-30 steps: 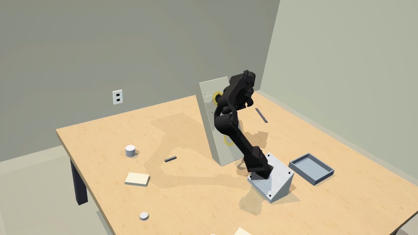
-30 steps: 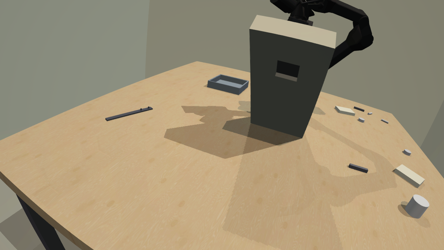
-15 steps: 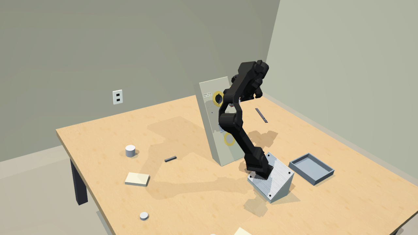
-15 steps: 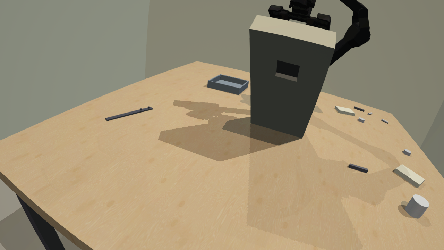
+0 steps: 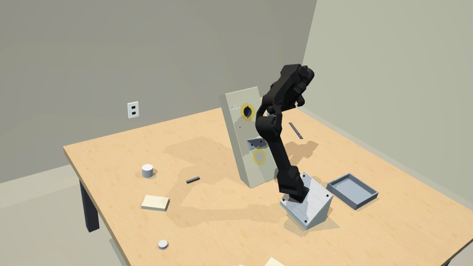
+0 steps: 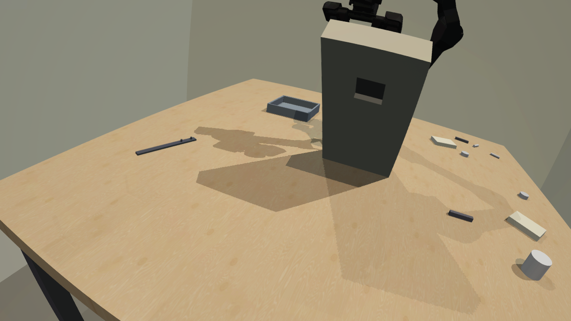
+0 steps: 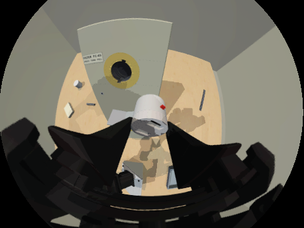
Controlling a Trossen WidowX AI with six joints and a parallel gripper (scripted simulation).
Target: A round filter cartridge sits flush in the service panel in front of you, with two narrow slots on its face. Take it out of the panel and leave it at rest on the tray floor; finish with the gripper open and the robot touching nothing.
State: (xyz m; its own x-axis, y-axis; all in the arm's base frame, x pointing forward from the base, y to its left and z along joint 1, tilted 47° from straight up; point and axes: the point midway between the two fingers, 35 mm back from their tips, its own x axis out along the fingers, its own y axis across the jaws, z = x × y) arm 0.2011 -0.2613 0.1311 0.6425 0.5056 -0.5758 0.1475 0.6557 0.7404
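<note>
Now: gripper tip 35 cm past the grey tray, 29 cm above it and 19 cm to the left of it. From my gripper tip the other things lie so: round grey filter cartridge right at my gripper tip; grey service panel 12 cm below, 7 cm ahead, 6 cm to the left.
</note>
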